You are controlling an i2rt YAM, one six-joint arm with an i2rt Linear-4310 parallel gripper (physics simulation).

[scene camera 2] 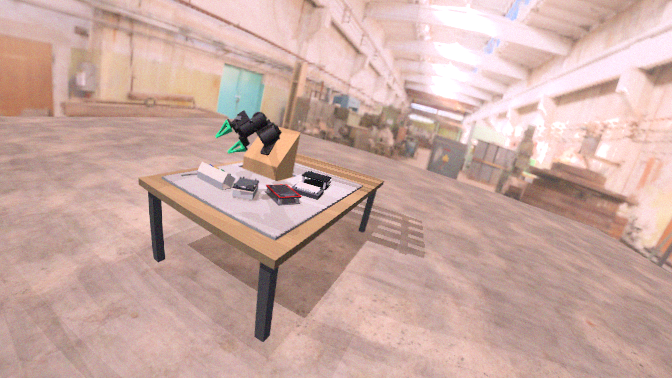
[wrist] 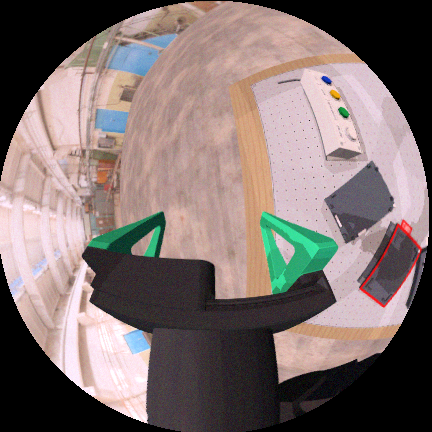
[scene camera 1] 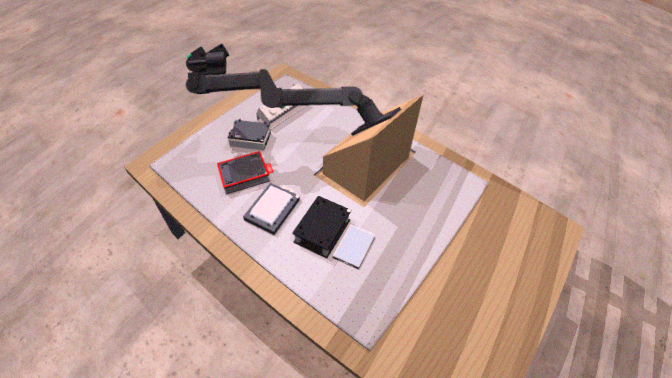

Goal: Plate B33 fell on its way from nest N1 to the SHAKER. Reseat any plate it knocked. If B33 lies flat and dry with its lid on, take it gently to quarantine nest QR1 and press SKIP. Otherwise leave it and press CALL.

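Frame: origin at the arm's base, x back, y right, z up, level; centimetres.
Seen in the pictures: gripper, fingertip midpoint: [scene camera 2: 221, 145] [wrist: 212, 216]; arm's base, link origin: [scene camera 1: 376, 123].
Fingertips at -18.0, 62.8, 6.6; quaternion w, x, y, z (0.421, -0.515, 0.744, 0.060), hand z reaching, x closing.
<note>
Offsets run from my fingertips to a thing's middle, as dx, dy, dz. "pt": to the spot under its first point. Level surfaces: height alone.
A pale, thin plate @(-15.9, -78.2, -24.5) [scene camera 1: 354, 246] lies flat on the mat beside a black raised stand [scene camera 1: 322, 225] [scene camera 2: 317, 178]; its label, lid and dryness cannot be made out. A white plate @(-20.4, -48.3, -22.7) [scene camera 1: 271, 204] [scene camera 2: 307, 187] sits in a low dark nest; whether it is fully seated is unclear. A red-rimmed dark nest @(-15.3, -30.1, -23.5) [scene camera 1: 243, 169] [scene camera 2: 283, 191] [wrist: 392, 265] shows no pale plate. A grey unit with a dark top @(pt -1.0, -20.5, -20.3) [scene camera 1: 250, 132] [scene camera 2: 246, 187] [wrist: 362, 202] stands beside it. The button box @(+20.3, -18.2, -21.6) [scene camera 2: 215, 176] [wrist: 330, 117] has blue, yellow, green and white buttons. My gripper [scene camera 2: 223, 144] [wrist: 212, 216] is open and empty, high beyond the table edge.
A tall wooden wedge [scene camera 1: 370, 160] [scene camera 2: 270, 160] stands on the mat @(dz -27.1) [scene camera 1: 425, 280] at the arm's base. The arm stretches from it above the button box in scene camera 1. The wooden table @(dz -27.1) [scene camera 1: 500, 280] borders the mat. A thin cable leaves the button box.
</note>
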